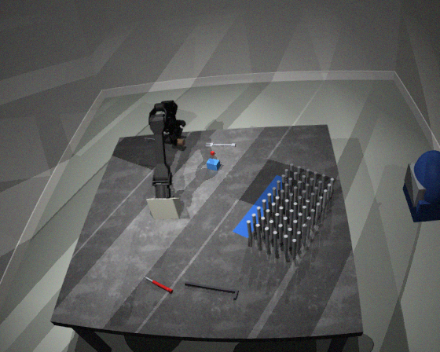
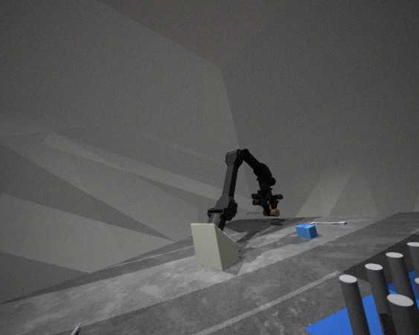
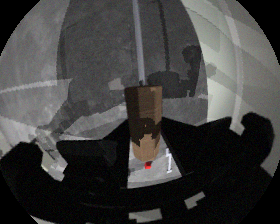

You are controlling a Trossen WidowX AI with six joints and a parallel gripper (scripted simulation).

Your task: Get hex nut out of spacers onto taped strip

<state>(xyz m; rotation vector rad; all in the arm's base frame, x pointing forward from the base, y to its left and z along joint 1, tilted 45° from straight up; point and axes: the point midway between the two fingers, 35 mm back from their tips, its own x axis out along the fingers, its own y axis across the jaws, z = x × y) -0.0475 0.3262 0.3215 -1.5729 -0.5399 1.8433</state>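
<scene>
My gripper tip is now 200 mm short of the small red piece, 30 mm to the left of it and 50 mm above it. Round my gripper tip: silver wrench: 230 mm ahead, 50 mm to the left, 60 mm below; then blue taped strip: 500 mm ahead, 390 mm to the right, 60 mm below; then blue cube: 220 mm ahead, 130 mm to the right, 40 mm below.
</scene>
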